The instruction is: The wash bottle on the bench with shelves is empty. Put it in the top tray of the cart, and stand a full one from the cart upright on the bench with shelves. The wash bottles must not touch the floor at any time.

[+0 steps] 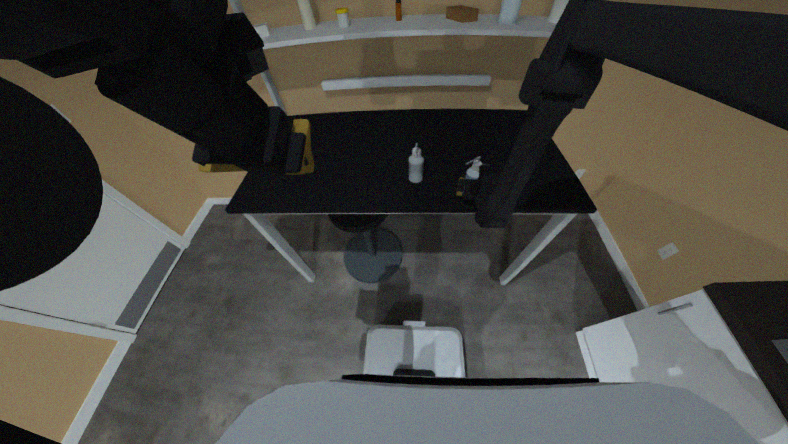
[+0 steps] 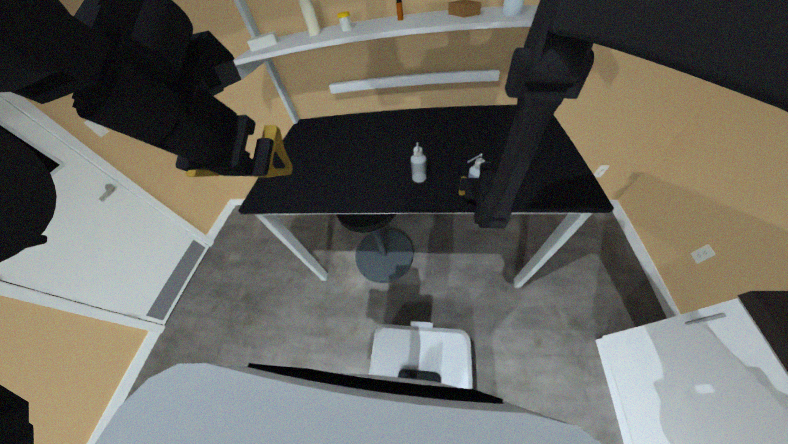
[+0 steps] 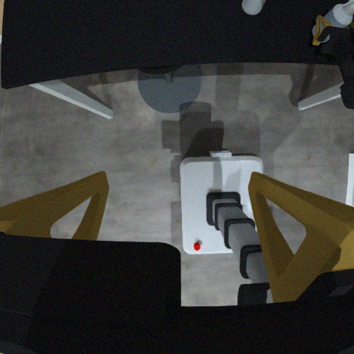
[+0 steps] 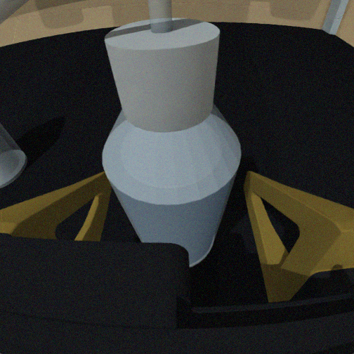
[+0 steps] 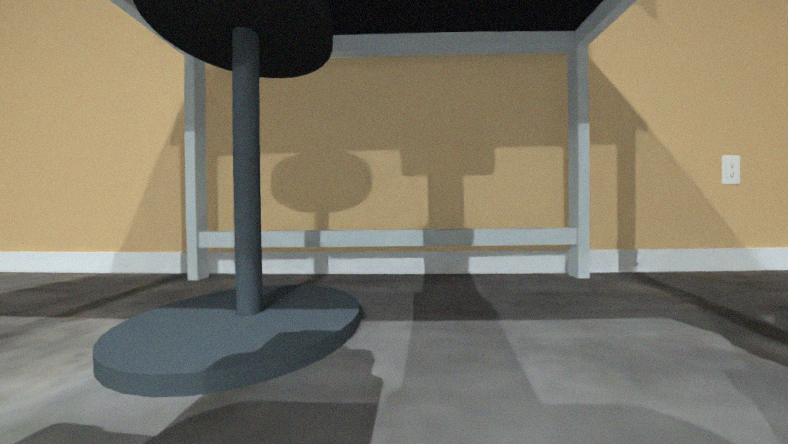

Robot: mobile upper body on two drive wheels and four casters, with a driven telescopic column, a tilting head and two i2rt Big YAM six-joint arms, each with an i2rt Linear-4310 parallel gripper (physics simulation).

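A wash bottle with a bluish lower body stands upright on the black bench top. My right gripper is open around it, with a finger on each side and gaps between. A second, clear greyish wash bottle stands to the left of it. My left gripper is open and empty at the bench's left end. The cart does not show.
A shelf with several bottles and a brown block runs above the bench. A stool stands under the bench. A white cabinet stands at the lower right.
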